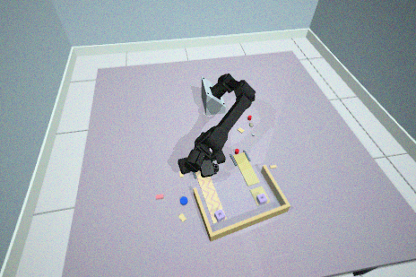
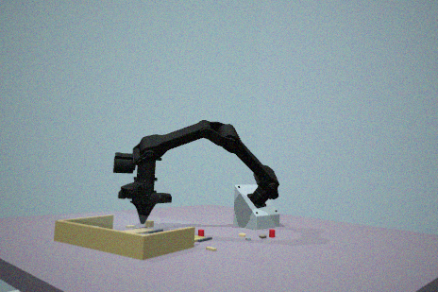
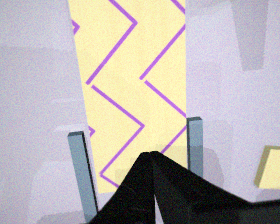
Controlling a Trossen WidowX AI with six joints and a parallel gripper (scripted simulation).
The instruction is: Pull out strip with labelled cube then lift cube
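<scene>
My gripper tip is 9 cm short of the zigzag strip, 2 cm above it and 1 cm to the right of it. Also, from my gripper tip: pink block (19 cm to the right, 6 cm ahead, 2 cm below); then blue disc (10 cm to the right, 10 cm ahead, 2 cm below).
</scene>
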